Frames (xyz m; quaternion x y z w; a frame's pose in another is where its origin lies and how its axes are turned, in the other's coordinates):
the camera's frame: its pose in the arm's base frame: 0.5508 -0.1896 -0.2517 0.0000 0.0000 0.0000 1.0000
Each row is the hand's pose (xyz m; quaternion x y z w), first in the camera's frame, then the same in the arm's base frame.
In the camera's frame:
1: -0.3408 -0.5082 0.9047 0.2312 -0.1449 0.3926 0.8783
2: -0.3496 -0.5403 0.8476 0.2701 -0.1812 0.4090 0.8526
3: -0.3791 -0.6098 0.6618 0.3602 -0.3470 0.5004 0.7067
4: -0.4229 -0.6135 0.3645 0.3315 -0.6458 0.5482 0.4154
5: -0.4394 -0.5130 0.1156 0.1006 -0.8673 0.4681 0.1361
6: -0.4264 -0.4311 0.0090 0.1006 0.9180 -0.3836 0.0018
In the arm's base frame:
1: 0.2100 -0.6978 0.6530 0.2312 -0.1449 0.3926 0.8783
2: 0.2012 -0.7299 0.5959 0.2701 -0.1812 0.4090 0.8526
3: 0.1717 -0.7994 0.4101 0.3602 -0.3470 0.5004 0.7067
4: 0.1279 -0.8031 0.1128 0.3315 -0.6458 0.5482 0.4154
5: 0.1114 -0.7026 -0.1361 0.1006 -0.8673 0.4681 0.1361
6: 0.1244 -0.6207 -0.2427 0.1006 0.9180 -0.3836 0.0018

